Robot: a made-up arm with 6 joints.
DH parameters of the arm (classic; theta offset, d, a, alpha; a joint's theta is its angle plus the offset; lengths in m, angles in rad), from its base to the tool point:
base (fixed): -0.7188 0 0.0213 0
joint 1: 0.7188 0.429 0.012 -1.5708
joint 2: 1.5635 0 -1.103 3.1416
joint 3: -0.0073 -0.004 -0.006 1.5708
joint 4: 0 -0.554 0.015 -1.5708
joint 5: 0 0.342 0.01 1.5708
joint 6: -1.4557 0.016 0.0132 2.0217
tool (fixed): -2.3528 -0.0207 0 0
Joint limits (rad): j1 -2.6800..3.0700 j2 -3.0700..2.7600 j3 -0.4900..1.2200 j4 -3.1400..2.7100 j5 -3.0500..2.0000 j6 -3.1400..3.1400
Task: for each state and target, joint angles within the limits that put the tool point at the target. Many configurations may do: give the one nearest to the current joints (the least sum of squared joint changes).
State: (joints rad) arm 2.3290 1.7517 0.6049 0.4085 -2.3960 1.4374
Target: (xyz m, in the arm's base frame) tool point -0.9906 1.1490 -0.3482
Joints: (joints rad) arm 2.4575 1.9373 0.8297 0.6781 -2.4553 1.4607
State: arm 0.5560 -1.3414 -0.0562 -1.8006 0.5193 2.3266
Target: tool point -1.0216 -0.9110 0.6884
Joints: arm 0.8284 -1.8252 0.8082 -1.9185 0.5467 2.3105
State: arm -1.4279 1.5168 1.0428 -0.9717 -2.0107 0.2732
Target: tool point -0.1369 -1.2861 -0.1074
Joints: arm -1.5444 1.5384 0.6983 -1.0336 -1.9844 0.2818
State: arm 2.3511 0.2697 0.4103 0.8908 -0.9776 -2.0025
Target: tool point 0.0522 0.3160 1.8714
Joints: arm 2.2736 -0.2174 0.0642 0.6974 -0.9524 -1.9743
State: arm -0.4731 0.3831 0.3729 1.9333 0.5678 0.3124
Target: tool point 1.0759 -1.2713 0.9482
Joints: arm -0.8905 1.0981 0.5520 1.8196 0.6439 0.3491
